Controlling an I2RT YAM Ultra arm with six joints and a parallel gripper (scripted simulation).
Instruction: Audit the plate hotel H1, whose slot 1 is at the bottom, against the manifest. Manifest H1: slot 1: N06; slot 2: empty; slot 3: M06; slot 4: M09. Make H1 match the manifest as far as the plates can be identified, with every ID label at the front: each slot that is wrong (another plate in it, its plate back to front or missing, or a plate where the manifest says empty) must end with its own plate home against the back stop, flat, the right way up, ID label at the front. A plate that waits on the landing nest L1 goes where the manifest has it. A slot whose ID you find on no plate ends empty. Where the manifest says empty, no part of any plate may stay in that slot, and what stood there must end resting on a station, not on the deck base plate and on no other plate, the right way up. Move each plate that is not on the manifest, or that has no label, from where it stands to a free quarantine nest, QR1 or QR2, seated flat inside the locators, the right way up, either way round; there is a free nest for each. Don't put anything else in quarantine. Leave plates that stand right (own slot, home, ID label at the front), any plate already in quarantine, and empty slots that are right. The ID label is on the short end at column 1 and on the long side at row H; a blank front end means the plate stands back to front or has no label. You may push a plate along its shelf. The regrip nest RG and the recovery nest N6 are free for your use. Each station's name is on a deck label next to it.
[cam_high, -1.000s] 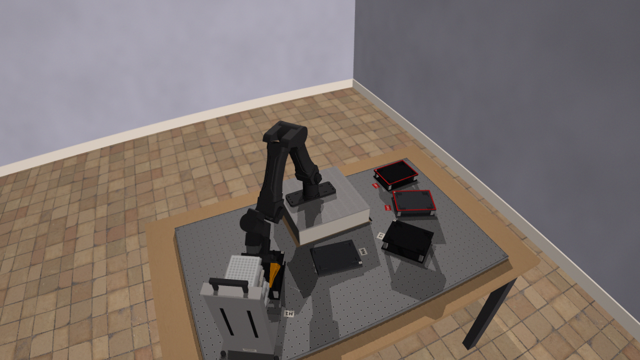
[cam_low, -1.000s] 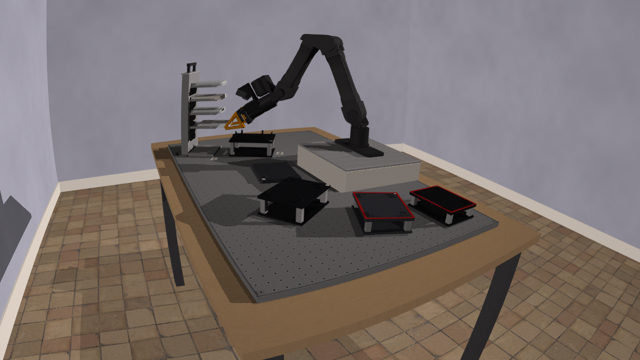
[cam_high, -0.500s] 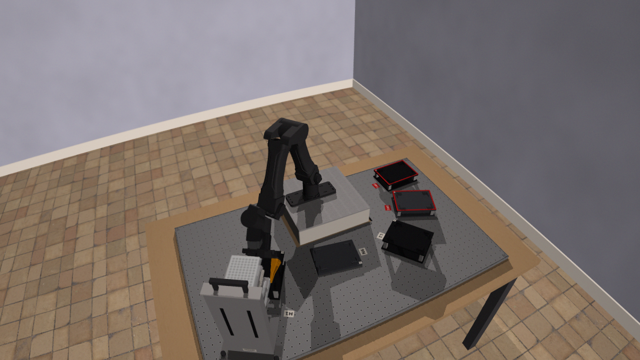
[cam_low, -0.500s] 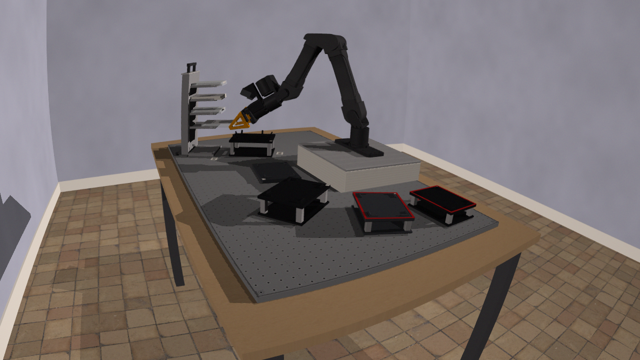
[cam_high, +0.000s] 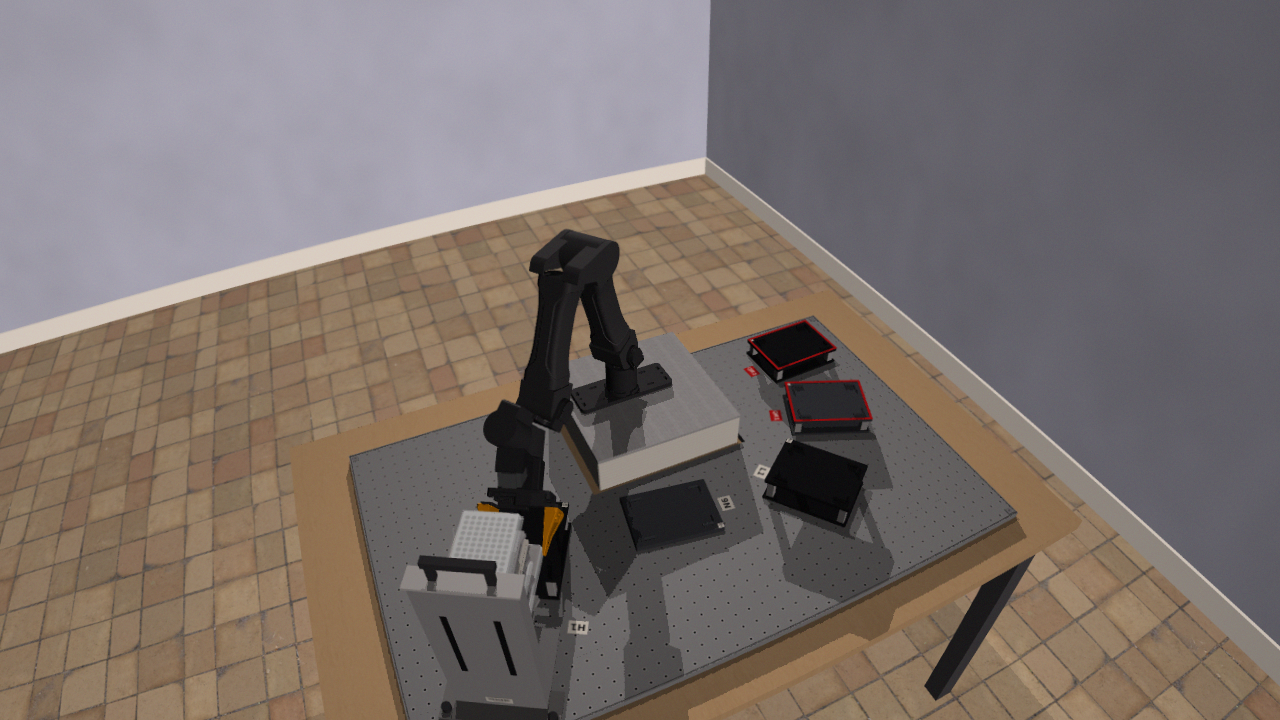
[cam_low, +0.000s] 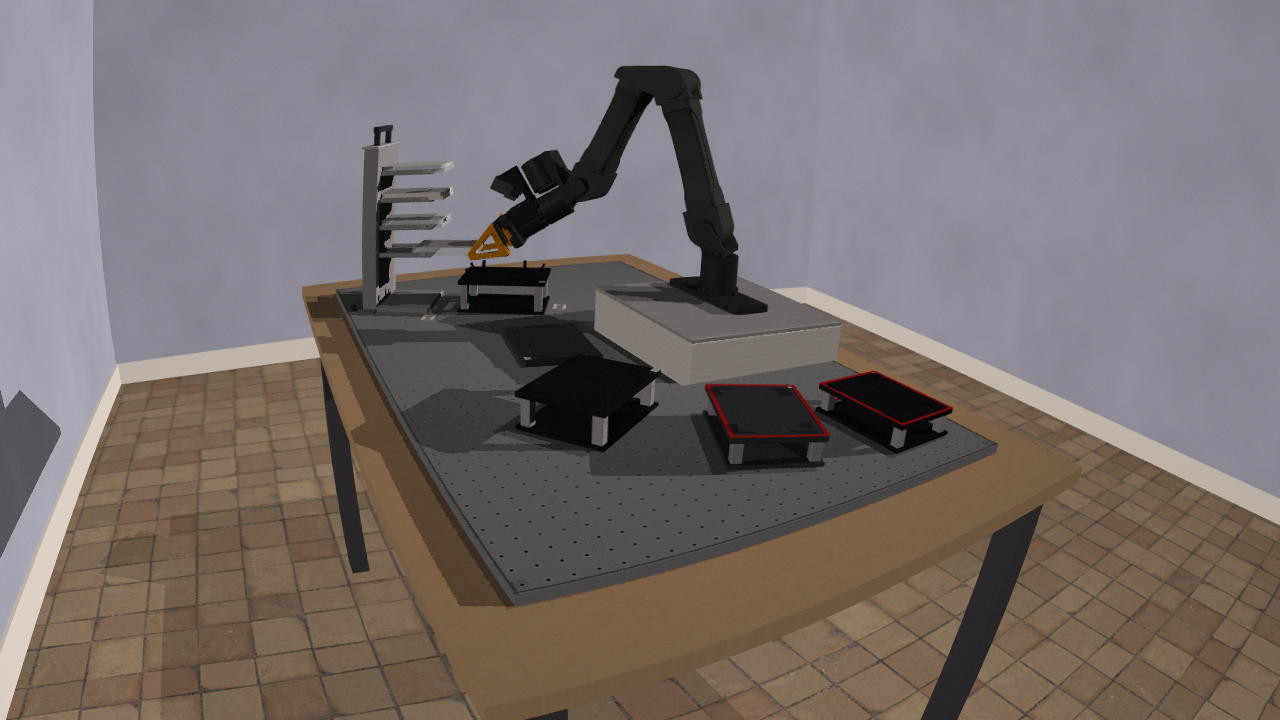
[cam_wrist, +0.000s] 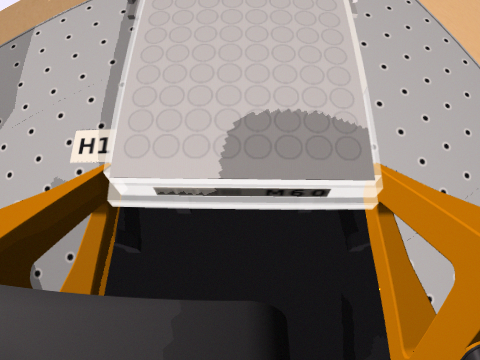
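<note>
My hand is 5 cm past the black regrip nest RG, 3 cm to the right of it and 5 cm above it. From my hand the other things lie so: flat recovery nest N6 (2 cm behind, 29 cm to the left, 10 cm below); H1 deck label (11 cm ahead, 5 cm to the left, 10 cm below); plate hotel H1 (18 cm ahead, 10 cm to the right, 5 cm above).
</note>
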